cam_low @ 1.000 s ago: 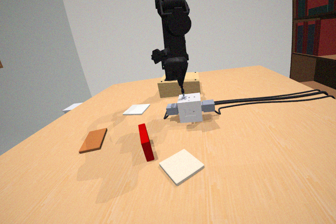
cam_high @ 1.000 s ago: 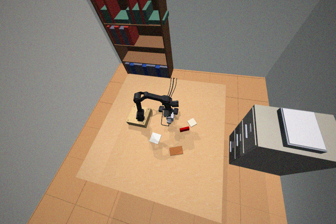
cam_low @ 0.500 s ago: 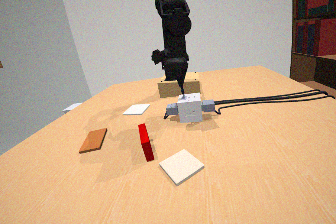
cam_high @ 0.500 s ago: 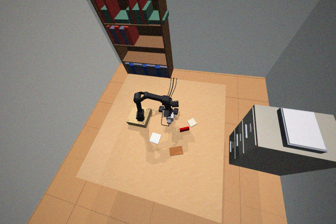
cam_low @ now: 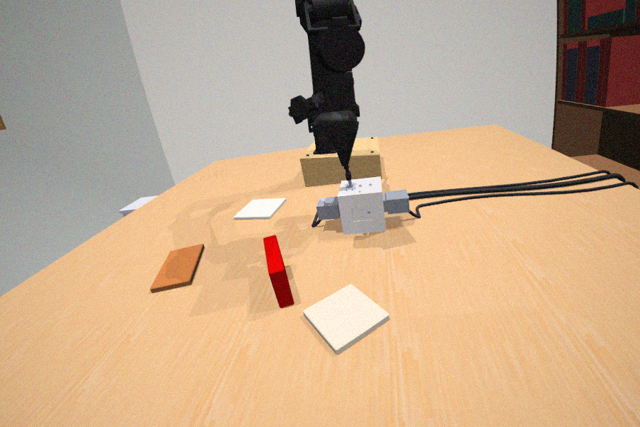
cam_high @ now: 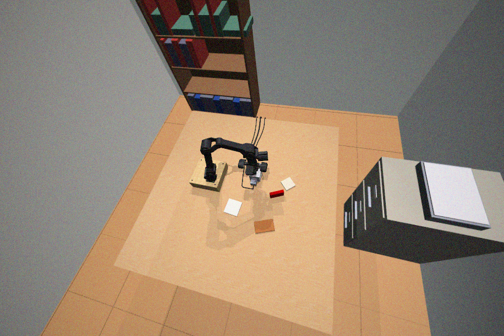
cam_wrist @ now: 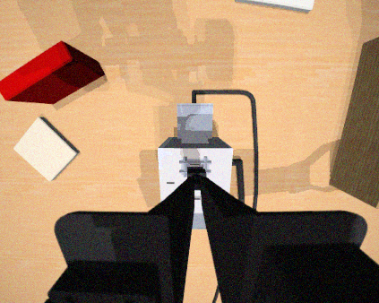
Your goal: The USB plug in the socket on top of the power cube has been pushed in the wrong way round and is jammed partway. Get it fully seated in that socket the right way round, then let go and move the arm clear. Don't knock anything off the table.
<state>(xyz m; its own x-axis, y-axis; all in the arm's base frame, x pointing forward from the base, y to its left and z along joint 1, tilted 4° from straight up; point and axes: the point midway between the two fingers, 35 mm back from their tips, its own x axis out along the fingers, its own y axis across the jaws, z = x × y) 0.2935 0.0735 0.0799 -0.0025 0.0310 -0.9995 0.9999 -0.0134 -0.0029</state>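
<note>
My gripper tip is now 20 mm above the black USB plug. Round my gripper tip: cream tile 230 mm ahead, 110 mm below; red block 170 mm ahead, 100 mm to the right, 90 mm below; white tile 230 mm to the right, 110 mm below, 110 mm behind.
</note>
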